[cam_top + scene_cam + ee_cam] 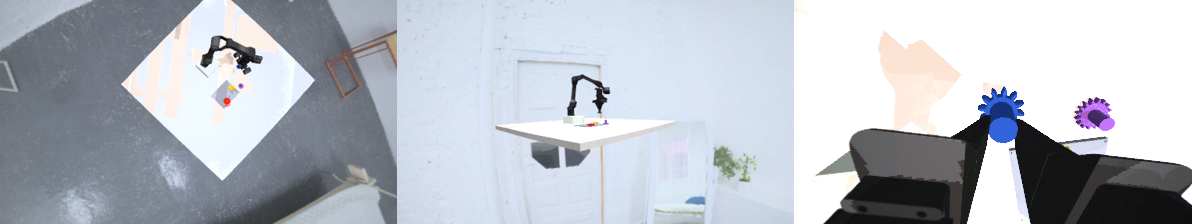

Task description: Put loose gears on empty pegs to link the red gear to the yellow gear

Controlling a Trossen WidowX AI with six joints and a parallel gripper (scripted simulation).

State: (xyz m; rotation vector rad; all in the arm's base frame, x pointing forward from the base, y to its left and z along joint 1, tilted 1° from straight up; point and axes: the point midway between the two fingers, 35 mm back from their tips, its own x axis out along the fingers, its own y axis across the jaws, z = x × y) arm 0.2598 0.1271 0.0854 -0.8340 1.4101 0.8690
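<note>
My gripper tip is now 90 mm short of the red gear, 280 mm to the left of it and 110 mm above it. From my gripper tip the other things lie so: blue gear (10 mm below); then yellow gear (60 mm ahead, 160 mm to the right, 110 mm below); then purple gear (120 mm ahead, 90 mm to the right, 110 mm below).
</note>
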